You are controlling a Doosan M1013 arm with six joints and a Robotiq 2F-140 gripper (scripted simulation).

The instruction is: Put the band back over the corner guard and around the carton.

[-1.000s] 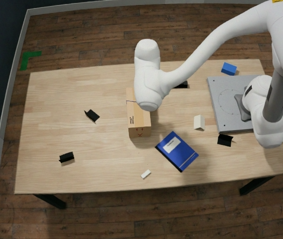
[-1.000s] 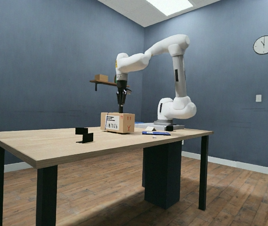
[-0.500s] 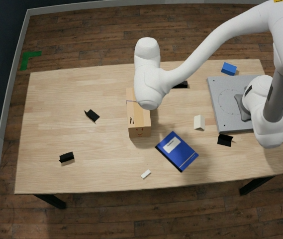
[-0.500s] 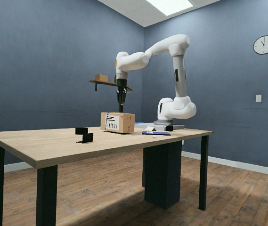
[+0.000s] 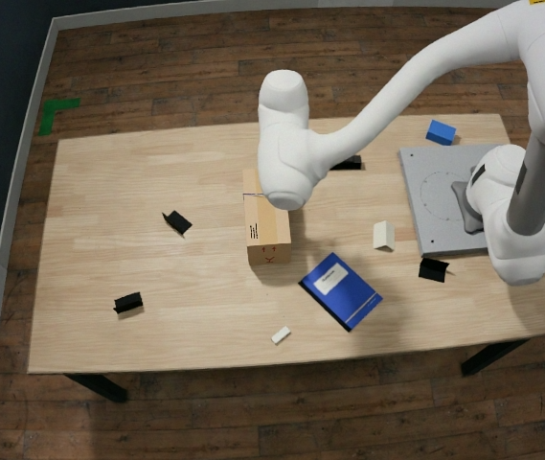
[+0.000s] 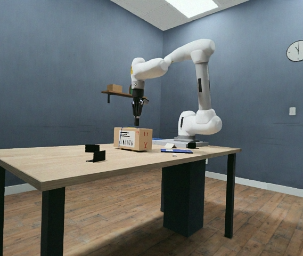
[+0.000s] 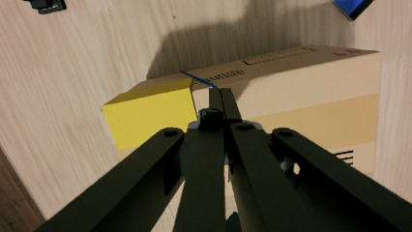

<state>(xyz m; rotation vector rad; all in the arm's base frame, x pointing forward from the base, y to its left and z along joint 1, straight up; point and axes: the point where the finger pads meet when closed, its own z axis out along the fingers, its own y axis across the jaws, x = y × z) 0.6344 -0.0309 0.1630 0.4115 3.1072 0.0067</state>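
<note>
Right now the yellow corner guard is 6 cm to the right of my hand, 6 cm below it and 1 cm behind it. From my hand the other things lie so: brown carton 11 cm below, 5 cm ahead, 1 cm to the left; then blue cube 58 cm behind, 27 cm to the right, 17 cm below; then white piece 35 cm to the left, 19 cm below, 5 cm ahead.
</note>
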